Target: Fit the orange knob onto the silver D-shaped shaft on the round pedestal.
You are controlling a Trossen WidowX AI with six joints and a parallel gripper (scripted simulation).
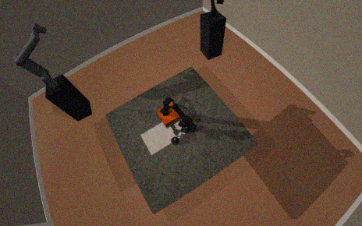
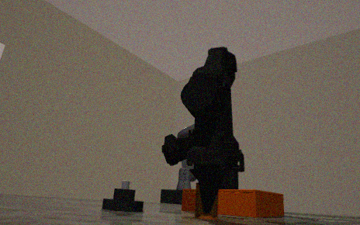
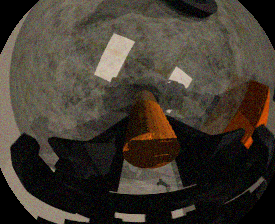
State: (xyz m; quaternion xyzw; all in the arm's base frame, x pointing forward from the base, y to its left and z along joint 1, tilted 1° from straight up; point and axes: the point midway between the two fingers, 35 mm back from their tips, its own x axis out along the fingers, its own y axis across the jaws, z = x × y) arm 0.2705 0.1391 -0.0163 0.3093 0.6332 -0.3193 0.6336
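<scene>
Right now my gripper tip is 6 cm short of the round pedestal, 18 cm to the left of it and 2 cm below it. From my gripper tip the other things lie so: orange knob (3 cm above).
</scene>
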